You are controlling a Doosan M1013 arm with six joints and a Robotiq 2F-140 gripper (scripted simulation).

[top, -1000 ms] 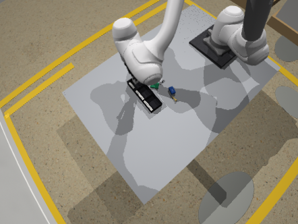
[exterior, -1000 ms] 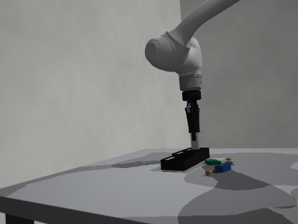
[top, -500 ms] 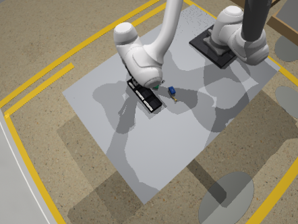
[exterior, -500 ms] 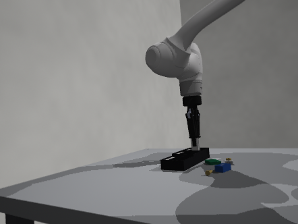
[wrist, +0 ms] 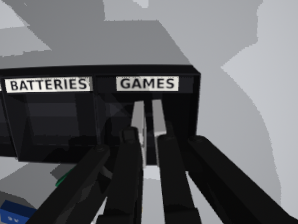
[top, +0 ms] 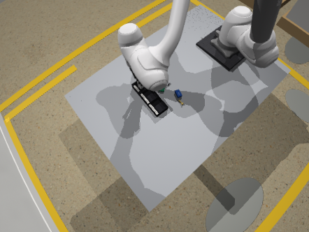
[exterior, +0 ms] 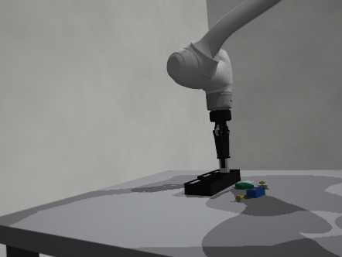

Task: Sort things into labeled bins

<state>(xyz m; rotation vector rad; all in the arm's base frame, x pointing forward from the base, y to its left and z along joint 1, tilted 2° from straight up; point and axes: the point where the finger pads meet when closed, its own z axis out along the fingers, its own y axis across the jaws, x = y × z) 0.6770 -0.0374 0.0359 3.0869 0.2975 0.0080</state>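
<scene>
The black bin tray lies 1 cm behind my hand, 9 cm to the left of it and 3 cm below it. Also, from my hand: small white piece (15 cm behind, 6 cm to the left, 4 cm below); flat green board (10 cm behind, 7 cm to the left, 4 cm below); brass nut (13 cm behind, 5 cm below).
</scene>
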